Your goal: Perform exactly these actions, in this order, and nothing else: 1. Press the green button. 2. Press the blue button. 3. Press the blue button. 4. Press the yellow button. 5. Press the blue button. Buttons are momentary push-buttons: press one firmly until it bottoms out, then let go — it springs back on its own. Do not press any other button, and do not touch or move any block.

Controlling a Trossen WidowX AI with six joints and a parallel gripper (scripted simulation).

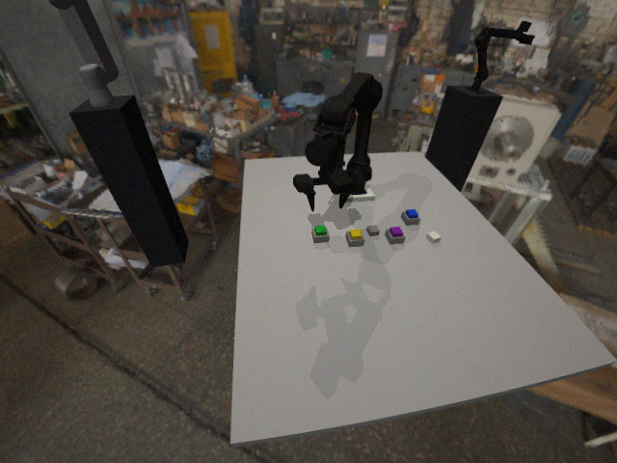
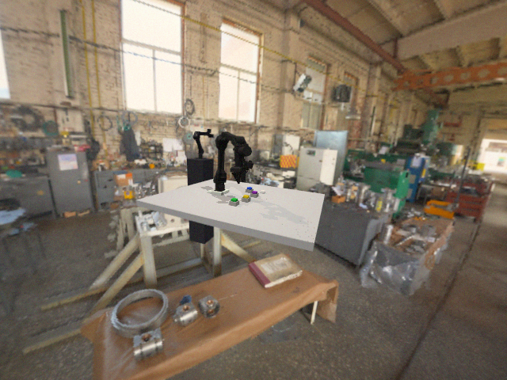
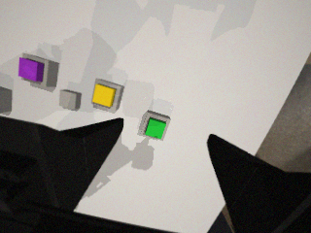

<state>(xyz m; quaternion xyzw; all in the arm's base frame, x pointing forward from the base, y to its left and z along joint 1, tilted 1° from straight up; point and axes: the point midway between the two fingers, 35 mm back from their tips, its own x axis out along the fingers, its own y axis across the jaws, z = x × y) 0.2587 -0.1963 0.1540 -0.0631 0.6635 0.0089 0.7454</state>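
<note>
The green button lies 11 cm below my gripper tip and 4 cm behind it. Round my gripper tip: purple button 24 cm to the left, 11 cm below, 1 cm ahead; then grey block 18 cm to the left, 14 cm below, 3 cm behind; then yellow button 11 cm below, 10 cm to the left.
</note>
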